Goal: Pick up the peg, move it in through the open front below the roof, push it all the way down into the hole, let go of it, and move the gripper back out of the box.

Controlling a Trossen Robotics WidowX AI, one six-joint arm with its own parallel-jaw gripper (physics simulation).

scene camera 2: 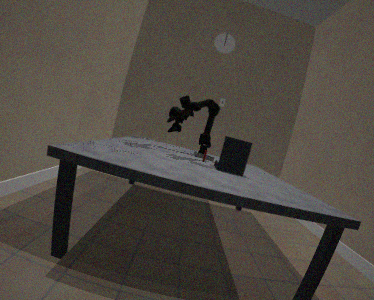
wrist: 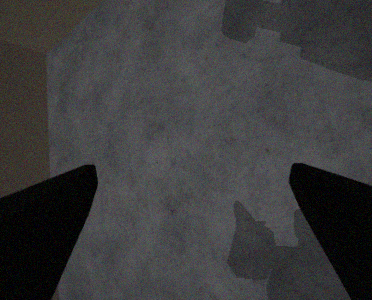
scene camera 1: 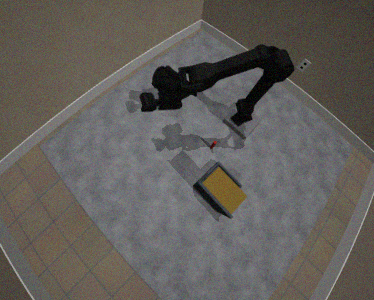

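Where they show: gripper, fingertip midpoint: (scene camera 2: pixel 167 127) (wrist: pixel 194 173); arm's base, origin of the base link: (scene camera 2: pixel 202 153) (scene camera 1: pixel 238 119).
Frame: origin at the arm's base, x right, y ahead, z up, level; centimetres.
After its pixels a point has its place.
Note:
The red peg (scene camera 1: pixel 213 145) @[x -3.3, y 21.6, z 2.1 cm] (scene camera 2: pixel 204 155) @[x -2.7, y 21.7, z 1.0 cm] stands upright on the table between the arm's base and the box. The box (scene camera 1: pixel 212 199) @[x -19.4, y 40.0, z 15.4 cm] (scene camera 2: pixel 235 156) @[x -20.4, y 39.9, z 7.0 cm] stands near the peg, dark-walled, with a yellow roof (scene camera 1: pixel 224 190) @[x -19.5, y 35.1, z 16.9 cm]. Its inside and the hole are hidden. My gripper (scene camera 1: pixel 154 101) (scene camera 2: pixel 171 125) @[x 23.2, y 37.1, z 13.4 cm] (wrist: pixel 194 173) @[x 23.2, y 37.1, z 13.4 cm] is open and empty, held high above the table, well away from the peg and the box. The wrist view shows its two black fingers wide apart above the grey table; the peg and the box do not show there.
The grey table top (scene camera 1: pixel 150 225) @[x -14.3, y 66.3, z -3.3 cm] (scene camera 2: pixel 150 167) @[x 15.5, y 78.9, z -3.3 cm] (wrist: pixel 175 110) @[x 31.2, y 51.6, z -3.3 cm] carries the arm's base (scene camera 1: pixel 241 117) @[x -1.8, y 5.0, z 9.5 cm] (scene camera 2: pixel 203 148) @[x -0.2, y 3.7, z 4.3 cm] close behind the peg. The arm reaches out at height, away from the box. Shadows of the arm lie on the table. The walls and tiled floor lie beyond the table's edges.

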